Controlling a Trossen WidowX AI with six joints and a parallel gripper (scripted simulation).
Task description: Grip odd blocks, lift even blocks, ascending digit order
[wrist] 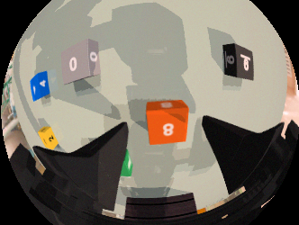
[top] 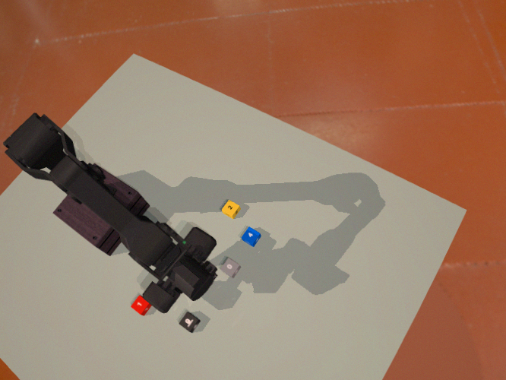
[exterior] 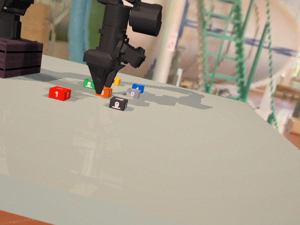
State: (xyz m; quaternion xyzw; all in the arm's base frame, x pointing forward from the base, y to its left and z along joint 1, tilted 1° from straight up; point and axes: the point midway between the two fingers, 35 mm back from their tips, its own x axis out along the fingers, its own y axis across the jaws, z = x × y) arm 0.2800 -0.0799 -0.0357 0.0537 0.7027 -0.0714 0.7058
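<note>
Right now the orange block is right at my gripper tip. Round my gripper tip: green block: 70 mm to the left, 40 mm behind; grey block: 80 mm ahead, 60 mm to the left; black block: 90 mm to the right, 40 mm ahead.
</note>
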